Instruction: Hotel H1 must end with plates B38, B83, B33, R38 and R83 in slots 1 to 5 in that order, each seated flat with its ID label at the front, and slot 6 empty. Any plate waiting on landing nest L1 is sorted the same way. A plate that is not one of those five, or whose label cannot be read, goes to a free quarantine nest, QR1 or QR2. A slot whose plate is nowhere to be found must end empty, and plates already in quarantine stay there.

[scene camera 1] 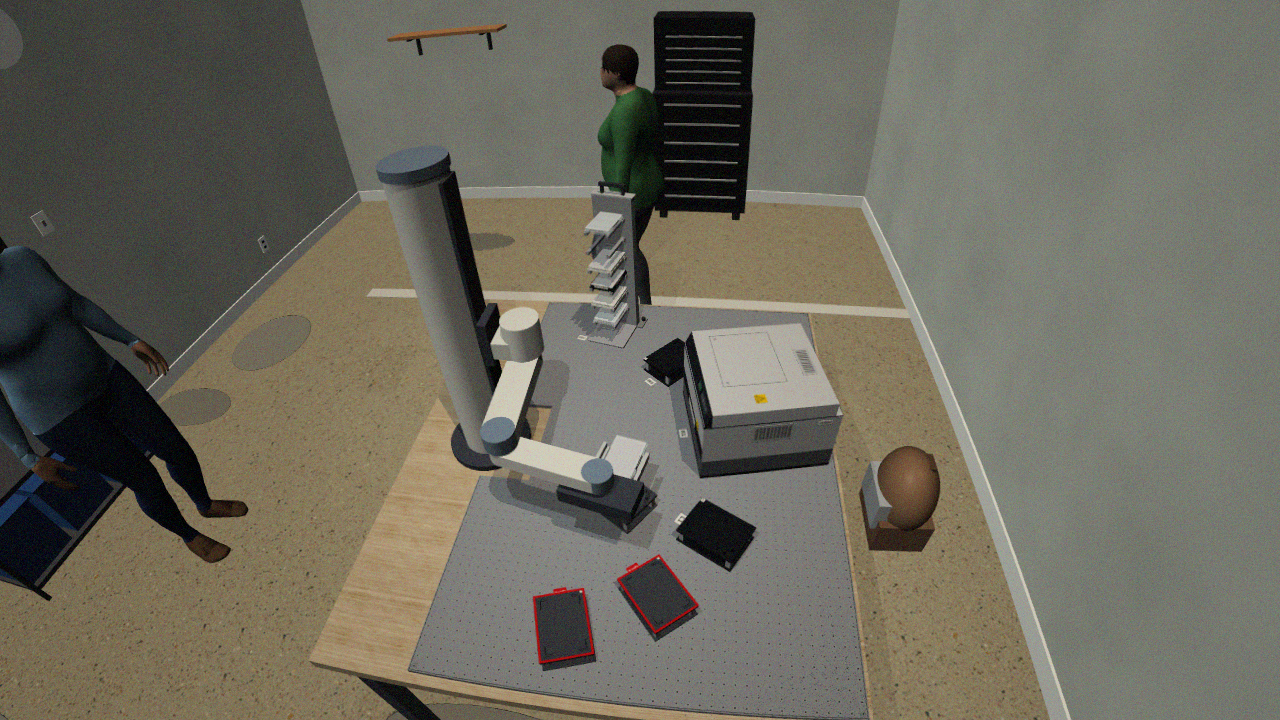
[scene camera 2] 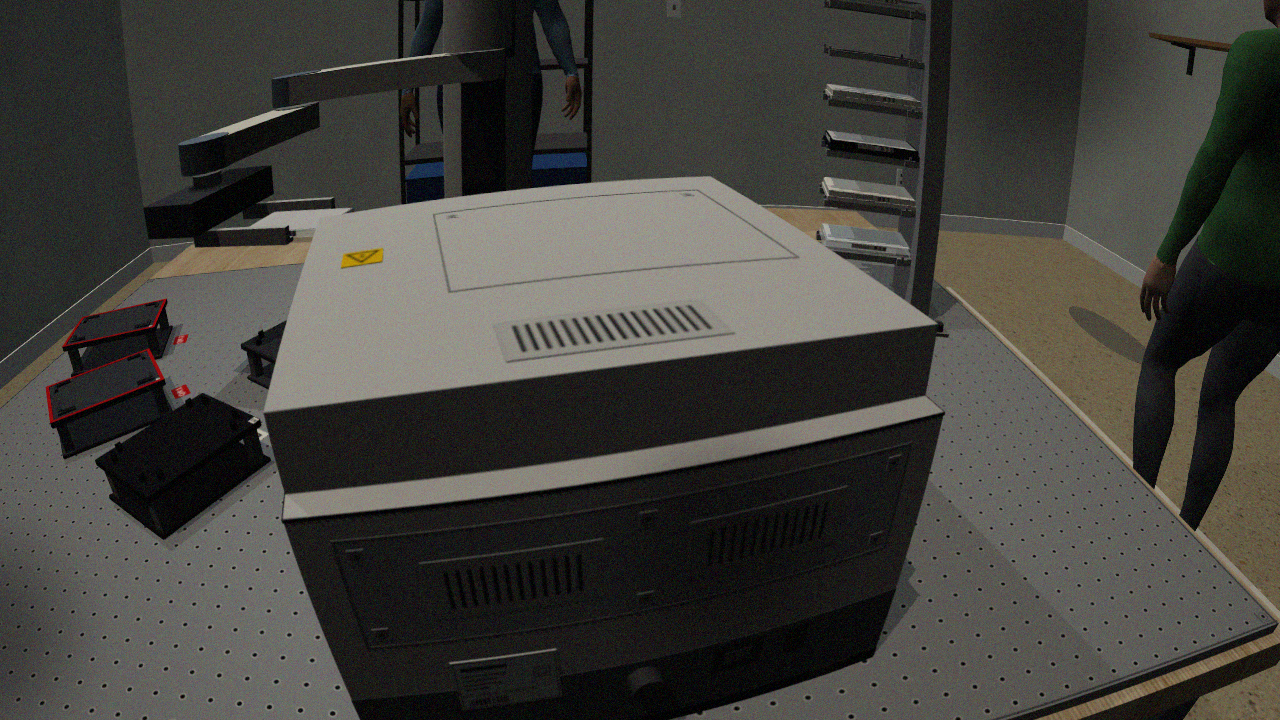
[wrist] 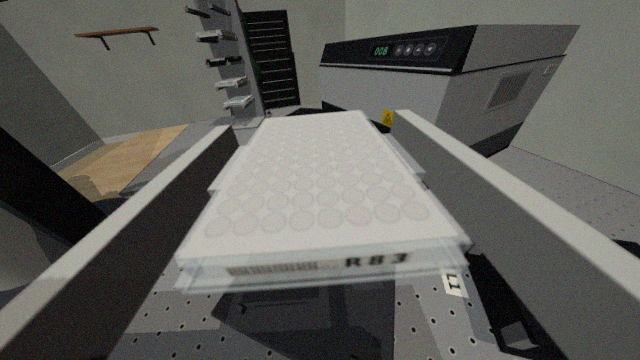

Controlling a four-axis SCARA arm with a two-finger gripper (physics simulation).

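My gripper [scene camera 1: 629, 451] [scene camera 2: 313, 218] [wrist: 313, 132] is shut on white plate R83 [scene camera 1: 624, 458] [scene camera 2: 304, 222] [wrist: 315, 185]. The plate is level above the table, its R83 label towards the wrist camera. A dark nest [wrist: 300, 312] shows below it. Hotel H1 [scene camera 1: 614, 204] [scene camera 2: 932, 143] stands at the far end. Its four lowest levels hold plates; the third from below is dark, the others light. The fifth shows a bare bracket. I cannot tell what the top level holds. Those labels are unreadable. Two red-rimmed quarantine nests [scene camera 1: 563, 626] [scene camera 1: 657, 593] [scene camera 2: 116, 324] [scene camera 2: 105, 386] hold no plate.
A black nest [scene camera 1: 714, 533] [scene camera 2: 179, 461] stands right of the gripper in scene view 1. Another [scene camera 1: 666, 360] lies between the hotel and the large grey device [scene camera 1: 760, 376] [scene camera 2: 572, 241] [wrist: 390, 85]. A person in green [scene camera 1: 631, 134] stands behind the hotel, one in blue [scene camera 1: 53, 331] at left.
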